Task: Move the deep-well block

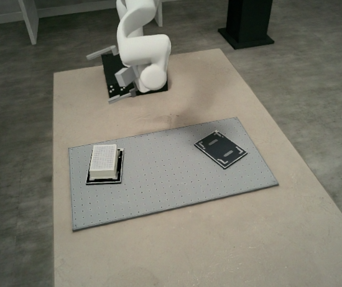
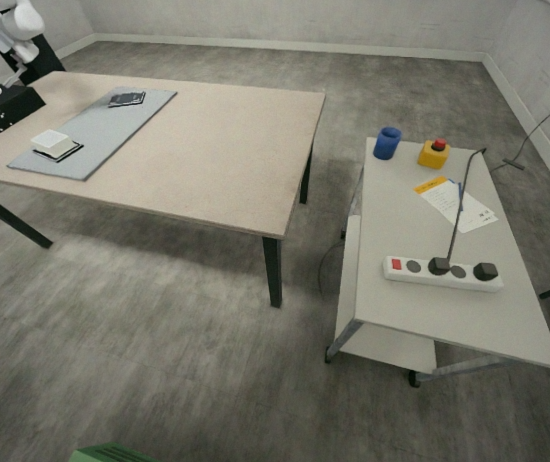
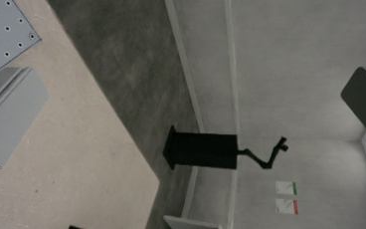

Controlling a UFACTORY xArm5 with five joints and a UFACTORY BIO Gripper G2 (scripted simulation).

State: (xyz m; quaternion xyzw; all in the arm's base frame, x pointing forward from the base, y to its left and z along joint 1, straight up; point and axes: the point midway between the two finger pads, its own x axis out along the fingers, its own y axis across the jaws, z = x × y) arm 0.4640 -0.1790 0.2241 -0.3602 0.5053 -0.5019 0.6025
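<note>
The white 96-well deep-well block is 110 mm ahead of my hand, 60 mm to the right of it and 270 mm below it.
</note>
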